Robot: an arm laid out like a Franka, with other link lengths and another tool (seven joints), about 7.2 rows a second.
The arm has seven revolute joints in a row. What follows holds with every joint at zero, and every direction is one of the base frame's.
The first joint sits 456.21 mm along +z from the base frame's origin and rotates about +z.
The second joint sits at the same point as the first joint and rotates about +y.
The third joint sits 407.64 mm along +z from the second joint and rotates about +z.
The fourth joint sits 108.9 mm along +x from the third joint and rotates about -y.
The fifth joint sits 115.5 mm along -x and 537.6 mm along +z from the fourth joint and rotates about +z.
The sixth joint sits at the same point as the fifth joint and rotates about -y.
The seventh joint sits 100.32 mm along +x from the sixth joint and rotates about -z.
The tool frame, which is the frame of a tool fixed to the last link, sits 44 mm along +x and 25 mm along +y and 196.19 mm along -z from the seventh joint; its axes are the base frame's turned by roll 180, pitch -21.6 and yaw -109.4 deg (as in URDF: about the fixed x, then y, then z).
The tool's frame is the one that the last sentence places.
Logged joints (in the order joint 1, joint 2, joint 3, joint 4, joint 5, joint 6, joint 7), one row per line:
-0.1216 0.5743 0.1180 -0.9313 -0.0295 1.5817 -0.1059
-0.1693 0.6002 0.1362 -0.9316 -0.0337 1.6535 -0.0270
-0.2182 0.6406 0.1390 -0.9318 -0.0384 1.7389 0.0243
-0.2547 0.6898 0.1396 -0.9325 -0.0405 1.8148 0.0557
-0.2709 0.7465 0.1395 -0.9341 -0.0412 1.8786 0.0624
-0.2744 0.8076 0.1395 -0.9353 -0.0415 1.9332 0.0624
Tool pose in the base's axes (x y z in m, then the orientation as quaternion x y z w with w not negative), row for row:
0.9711 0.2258 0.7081 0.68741 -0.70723 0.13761 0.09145
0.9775 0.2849 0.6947 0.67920 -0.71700 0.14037 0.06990
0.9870 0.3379 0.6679 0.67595 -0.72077 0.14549 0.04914
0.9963 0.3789 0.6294 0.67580 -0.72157 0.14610 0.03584
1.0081 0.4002 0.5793 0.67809 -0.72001 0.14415 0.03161
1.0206 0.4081 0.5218 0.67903 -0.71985 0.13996 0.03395
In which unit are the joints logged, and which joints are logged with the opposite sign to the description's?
The joints are logged in radians. Opposite sign: joint 1.
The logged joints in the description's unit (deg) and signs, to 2 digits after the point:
6.97 32.90 6.76 -53.36 -1.69 90.62 -6.07
9.70 34.39 7.80 -53.38 -1.93 94.74 -1.55
12.50 36.70 7.96 -53.39 -2.20 99.63 1.39
14.59 39.52 8.00 -53.43 -2.32 103.98 3.19
15.52 42.77 7.99 -53.52 -2.36 107.64 3.58
15.72 46.27 7.99 -53.59 -2.38 110.76 3.58

